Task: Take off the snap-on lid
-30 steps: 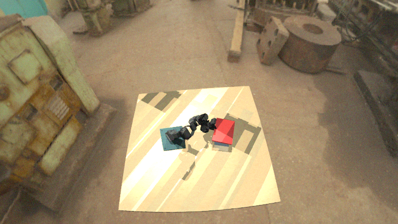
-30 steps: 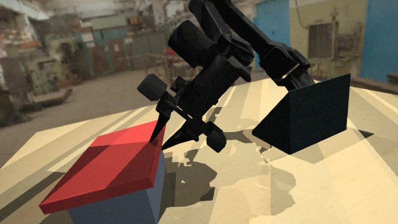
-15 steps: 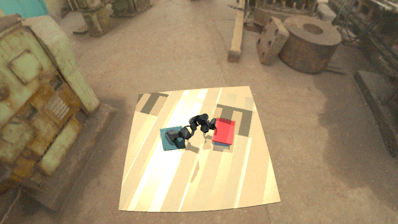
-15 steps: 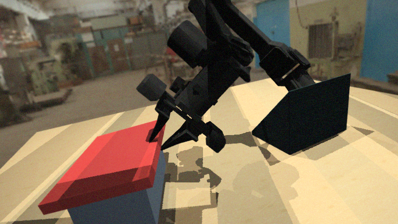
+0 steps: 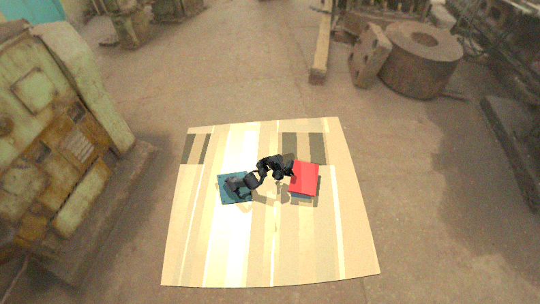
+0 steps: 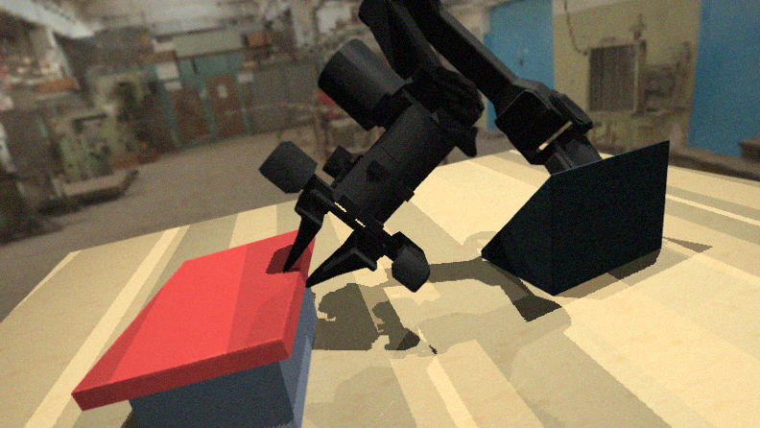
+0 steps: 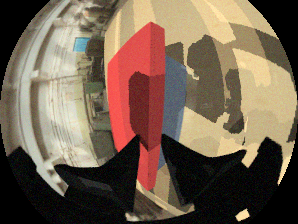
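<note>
The red lid is 7 cm ahead of my gripper tip and 3 cm to the right of it. From my gripper tip the other things lie so: storage box (7 cm ahead, 6 cm below, 3 cm to the right).
</note>
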